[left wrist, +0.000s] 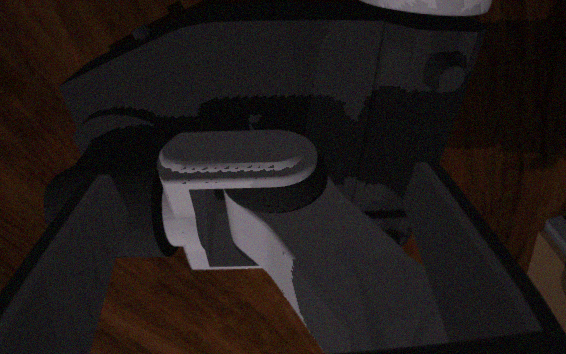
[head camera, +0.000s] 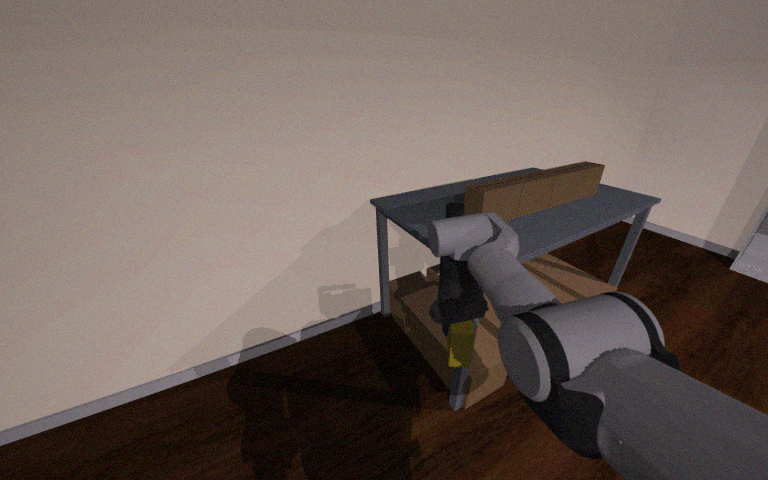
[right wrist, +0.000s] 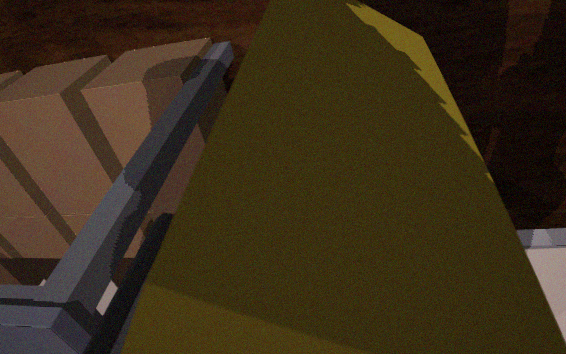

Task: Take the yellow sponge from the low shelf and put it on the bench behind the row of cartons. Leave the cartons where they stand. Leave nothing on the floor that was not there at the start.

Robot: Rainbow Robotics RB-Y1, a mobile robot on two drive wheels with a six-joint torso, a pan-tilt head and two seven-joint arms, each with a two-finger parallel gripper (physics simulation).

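Frame: origin at the robot's base, x ahead, y left, z up, level; millimetres.
Seen in the pictures: left gripper, fingertip midpoint: (left wrist: 265, 188).
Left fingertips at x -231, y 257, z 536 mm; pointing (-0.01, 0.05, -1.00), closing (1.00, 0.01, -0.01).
Offsets run from my left fingertips to a thing's top centre. "spot": to the spot under its first point. Level surfaces: height alone.
The yellow sponge {dx +513, dy -446, dz +518 mm} (head camera: 461, 344) (right wrist: 340, 165) is held upright between the fingers of my right gripper (head camera: 461, 323), which points down. In the head view it overlaps the bench's near left leg; whether they touch cannot be told. The row of cartons {dx +1396, dy -1113, dz +559 mm} (head camera: 535, 195) stands upright in a line along the grey-blue bench {dz +379 mm} (head camera: 572, 217). My right forearm and wrist cover the bench's near left corner. My left gripper (left wrist: 265, 188) is open, its fingers wide apart, with grey and white parts of the robot behind them. The low shelf cannot be made out.
Large cardboard boxes (head camera: 413, 319) (right wrist: 55, 135) lie on the floor under the bench. The bench leg {spot: dx +898, dy -656, dz -64 mm} (right wrist: 175, 125) is close beside the sponge in the right wrist view. A wall (head camera: 226, 141) runs behind the bench. A pale panel (head camera: 756, 254) stands at the right edge.
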